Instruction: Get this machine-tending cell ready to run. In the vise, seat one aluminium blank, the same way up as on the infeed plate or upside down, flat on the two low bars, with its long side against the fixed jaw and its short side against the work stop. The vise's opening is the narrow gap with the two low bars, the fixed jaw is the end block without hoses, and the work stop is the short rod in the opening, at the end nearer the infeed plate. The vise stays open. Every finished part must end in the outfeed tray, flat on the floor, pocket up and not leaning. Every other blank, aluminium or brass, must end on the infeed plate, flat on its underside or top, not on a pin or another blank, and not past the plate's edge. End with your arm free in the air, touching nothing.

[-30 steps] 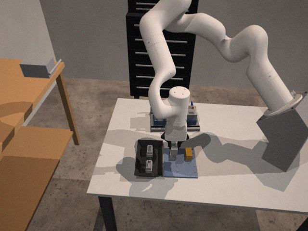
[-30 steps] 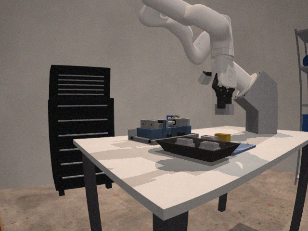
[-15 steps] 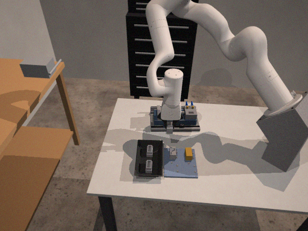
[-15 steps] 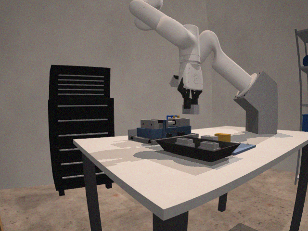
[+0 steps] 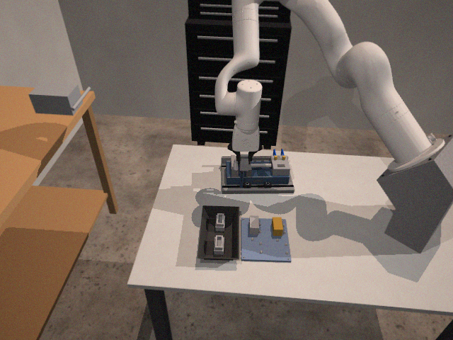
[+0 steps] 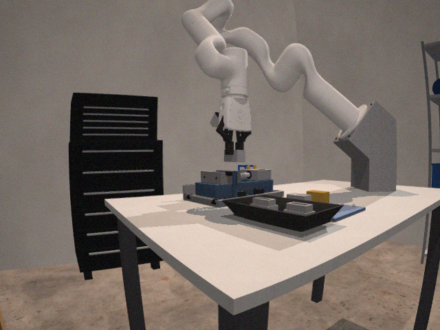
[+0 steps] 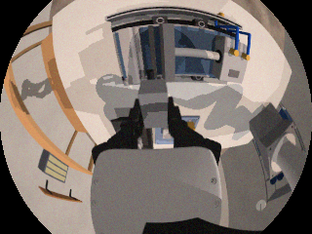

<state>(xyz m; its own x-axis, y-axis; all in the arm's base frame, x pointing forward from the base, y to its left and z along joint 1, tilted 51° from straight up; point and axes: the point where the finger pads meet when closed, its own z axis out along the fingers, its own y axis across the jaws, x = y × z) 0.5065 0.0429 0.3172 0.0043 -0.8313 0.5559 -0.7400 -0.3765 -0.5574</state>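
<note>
My hand is 40 mm short of the fixed jaw, 60 mm to the left of it and 90 mm above it. Round my hand: brass blank (120 mm behind, 220 mm to the left, 140 mm below); blue vise (60 mm behind, 60 mm to the right, 130 mm below); aluminium blank (30 mm behind, 220 mm to the left, 140 mm below).
</note>
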